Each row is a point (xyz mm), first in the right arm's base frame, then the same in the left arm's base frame.
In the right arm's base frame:
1: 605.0 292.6 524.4
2: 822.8 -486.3 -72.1
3: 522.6 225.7 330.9
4: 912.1 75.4 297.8
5: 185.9 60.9 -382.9
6: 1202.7 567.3 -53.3
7: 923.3 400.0 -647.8
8: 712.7 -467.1 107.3
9: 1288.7 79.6 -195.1
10: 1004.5 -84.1 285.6
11: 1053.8 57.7 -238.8
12: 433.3 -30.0 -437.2
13: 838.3 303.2 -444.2
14: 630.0 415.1 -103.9
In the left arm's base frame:
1: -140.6 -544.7 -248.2
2: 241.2 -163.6 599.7
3: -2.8 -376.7 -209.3
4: -219.8 -374.6 148.8
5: 484.2 263.0 -149.1
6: -675.8 97.5 11.8
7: -253.6 622.6 85.8
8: 286.6 -334.5 483.9
9: -436.7 111.1 467.8
10: -198.7 -401.8 330.3
11: -229.5 142.4 351.0
12: 349.5 297.6 81.3
13: -165.0 399.1 70.2
14: -123.0 94.4 -207.5

